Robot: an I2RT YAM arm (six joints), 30 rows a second.
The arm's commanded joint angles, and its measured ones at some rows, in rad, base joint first. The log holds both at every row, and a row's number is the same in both.
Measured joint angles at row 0:
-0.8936 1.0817 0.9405 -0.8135 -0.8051 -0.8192
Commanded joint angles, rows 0 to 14:
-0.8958 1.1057 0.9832 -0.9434 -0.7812 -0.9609
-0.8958 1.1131 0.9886 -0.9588 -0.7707 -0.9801
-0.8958 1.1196 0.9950 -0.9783 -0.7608 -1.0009
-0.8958 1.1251 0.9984 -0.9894 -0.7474 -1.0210
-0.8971 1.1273 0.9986 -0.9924 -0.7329 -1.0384
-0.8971 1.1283 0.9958 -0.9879 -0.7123 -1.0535
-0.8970 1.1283 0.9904 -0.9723 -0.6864 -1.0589
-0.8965 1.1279 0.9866 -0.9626 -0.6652 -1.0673
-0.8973 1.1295 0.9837 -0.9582 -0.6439 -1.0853
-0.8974 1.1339 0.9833 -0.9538 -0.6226 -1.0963
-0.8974 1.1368 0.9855 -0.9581 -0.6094 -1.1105
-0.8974 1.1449 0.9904 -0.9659 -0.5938 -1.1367
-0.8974 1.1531 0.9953 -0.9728 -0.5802 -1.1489
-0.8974 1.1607 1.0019 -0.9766 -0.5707 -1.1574
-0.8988 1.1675 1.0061 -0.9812 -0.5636 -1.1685
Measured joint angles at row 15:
-0.8936 1.1492 0.9779 -0.9321 -0.6144 -1.1053
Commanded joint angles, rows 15 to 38:
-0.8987 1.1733 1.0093 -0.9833 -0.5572 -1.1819
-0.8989 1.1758 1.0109 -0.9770 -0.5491 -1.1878
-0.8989 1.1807 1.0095 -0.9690 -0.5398 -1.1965
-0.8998 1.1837 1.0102 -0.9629 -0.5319 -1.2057
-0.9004 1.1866 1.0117 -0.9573 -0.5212 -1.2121
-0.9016 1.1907 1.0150 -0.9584 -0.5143 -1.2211
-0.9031 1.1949 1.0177 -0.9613 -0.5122 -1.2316
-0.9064 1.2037 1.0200 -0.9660 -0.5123 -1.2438
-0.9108 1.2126 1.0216 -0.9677 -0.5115 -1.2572
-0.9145 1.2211 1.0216 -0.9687 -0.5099 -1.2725
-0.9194 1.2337 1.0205 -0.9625 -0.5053 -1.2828
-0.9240 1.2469 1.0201 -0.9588 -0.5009 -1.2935
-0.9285 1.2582 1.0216 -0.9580 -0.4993 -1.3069
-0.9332 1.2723 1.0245 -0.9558 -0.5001 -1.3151
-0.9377 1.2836 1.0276 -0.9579 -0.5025 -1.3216
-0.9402 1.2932 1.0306 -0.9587 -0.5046 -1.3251
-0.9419 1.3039 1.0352 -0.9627 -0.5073 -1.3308
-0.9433 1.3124 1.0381 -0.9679 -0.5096 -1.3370
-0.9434 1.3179 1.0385 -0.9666 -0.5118 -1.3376
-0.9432 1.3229 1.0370 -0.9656 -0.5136 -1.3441
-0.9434 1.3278 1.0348 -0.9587 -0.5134 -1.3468
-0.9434 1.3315 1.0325 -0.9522 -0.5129 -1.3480
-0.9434 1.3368 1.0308 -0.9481 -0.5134 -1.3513
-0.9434 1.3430 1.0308 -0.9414 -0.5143 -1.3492
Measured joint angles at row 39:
-0.9371 1.3293 1.0122 -0.9398 -0.4999 -1.3296
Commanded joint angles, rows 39 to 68:
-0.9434 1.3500 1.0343 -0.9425 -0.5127 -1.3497
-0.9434 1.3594 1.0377 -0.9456 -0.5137 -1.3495
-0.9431 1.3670 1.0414 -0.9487 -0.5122 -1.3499
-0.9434 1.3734 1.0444 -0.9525 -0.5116 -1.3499
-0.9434 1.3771 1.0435 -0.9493 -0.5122 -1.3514
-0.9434 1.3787 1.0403 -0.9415 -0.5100 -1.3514
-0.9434 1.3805 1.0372 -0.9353 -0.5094 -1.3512
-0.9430 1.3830 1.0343 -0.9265 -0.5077 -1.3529
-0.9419 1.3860 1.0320 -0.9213 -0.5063 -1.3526
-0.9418 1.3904 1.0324 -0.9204 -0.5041 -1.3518
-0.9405 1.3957 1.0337 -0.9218 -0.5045 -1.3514
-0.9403 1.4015 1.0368 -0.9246 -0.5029 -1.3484
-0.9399 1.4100 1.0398 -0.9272 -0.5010 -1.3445
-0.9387 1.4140 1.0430 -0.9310 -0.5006 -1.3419
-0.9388 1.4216 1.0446 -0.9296 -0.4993 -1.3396
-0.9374 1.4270 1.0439 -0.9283 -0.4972 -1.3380
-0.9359 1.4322 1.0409 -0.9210 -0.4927 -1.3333
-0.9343 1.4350 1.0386 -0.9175 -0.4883 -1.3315
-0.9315 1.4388 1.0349 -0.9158 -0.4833 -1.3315
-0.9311 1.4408 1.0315 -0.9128 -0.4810 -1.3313
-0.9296 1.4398 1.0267 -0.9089 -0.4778 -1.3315
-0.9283 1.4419 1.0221 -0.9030 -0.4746 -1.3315
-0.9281 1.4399 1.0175 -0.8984 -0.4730 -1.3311
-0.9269 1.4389 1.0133 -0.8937 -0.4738 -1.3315
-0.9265 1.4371 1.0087 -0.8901 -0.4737 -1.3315
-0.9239 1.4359 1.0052 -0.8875 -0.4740 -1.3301
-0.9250 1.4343 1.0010 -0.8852 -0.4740 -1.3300
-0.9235 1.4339 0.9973 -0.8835 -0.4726 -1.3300
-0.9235 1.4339 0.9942 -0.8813 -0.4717 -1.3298
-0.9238 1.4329 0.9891 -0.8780 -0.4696 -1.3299
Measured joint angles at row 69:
-0.9279 1.4372 1.0088 -0.8810 -0.4690 -1.3346
